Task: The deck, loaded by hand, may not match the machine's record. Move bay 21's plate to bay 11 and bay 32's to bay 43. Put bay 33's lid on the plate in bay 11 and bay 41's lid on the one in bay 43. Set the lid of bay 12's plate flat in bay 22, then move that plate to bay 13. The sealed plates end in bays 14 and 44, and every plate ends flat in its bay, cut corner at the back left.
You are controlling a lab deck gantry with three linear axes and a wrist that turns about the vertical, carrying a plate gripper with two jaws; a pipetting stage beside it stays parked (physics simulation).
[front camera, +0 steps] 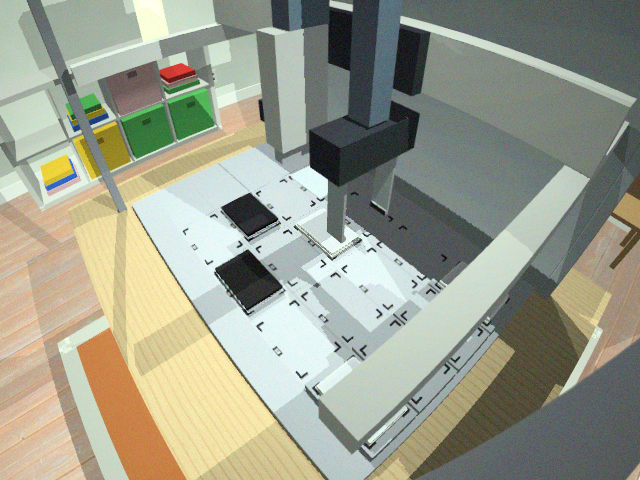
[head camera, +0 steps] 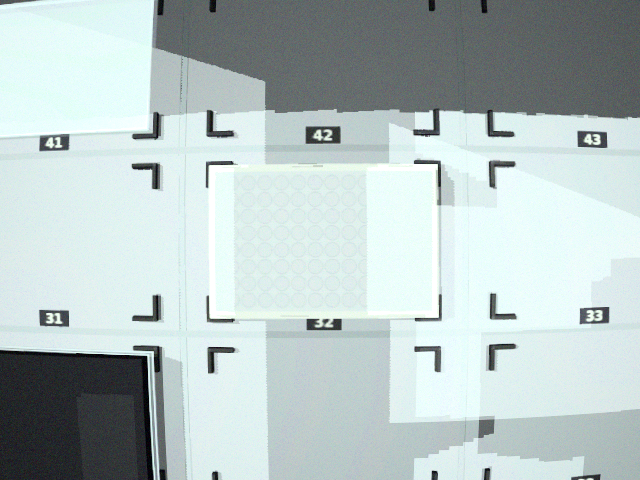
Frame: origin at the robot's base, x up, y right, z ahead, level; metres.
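Seen in the pictures: gripper, fingertip midpoint: (front camera: 358, 222); robot's base, origin of the base link: (front camera: 184, 231).
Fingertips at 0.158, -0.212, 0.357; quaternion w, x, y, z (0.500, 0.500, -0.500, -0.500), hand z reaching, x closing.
Offsets run from my fingertips to a thing's top centre, as dx, dy, dz. "spot": to the spot under its first point.
A pale plate @(-0.143, -0.045, -0.129) (front camera: 316, 227) (head camera: 299, 240) lies in bay 32; faint round wells show in the head view. My gripper (front camera: 358, 224) is open and empty, raised above bay 32 with a jaw toward the front and one toward the back of the deck. Its jaws do not show in the head view. A black-topped plate @(-0.141, +0.062, -0.293) (front camera: 250, 214) (head camera: 67, 413) sits in bay 21, another black-topped plate @(-0.141, +0.169, -0.129) (front camera: 249, 280) in bay 12. A clear, pale lid @(-0.150, -0.152, -0.293) (front camera: 310, 178) (head camera: 72, 72) lies at bay 41. No lid shows in bay 33. A pale object @(spot: -0.129, +0.179, +0.150) (front camera: 336, 379) at bay 14 is partly hidden.
A long pale beam (front camera: 449, 330) crosses the right of the deck and hides much of the bays below it. A pale object (front camera: 435, 287) shows partly behind it near bay 44. The parked pipetting stage (front camera: 284, 93) stands at the back left.
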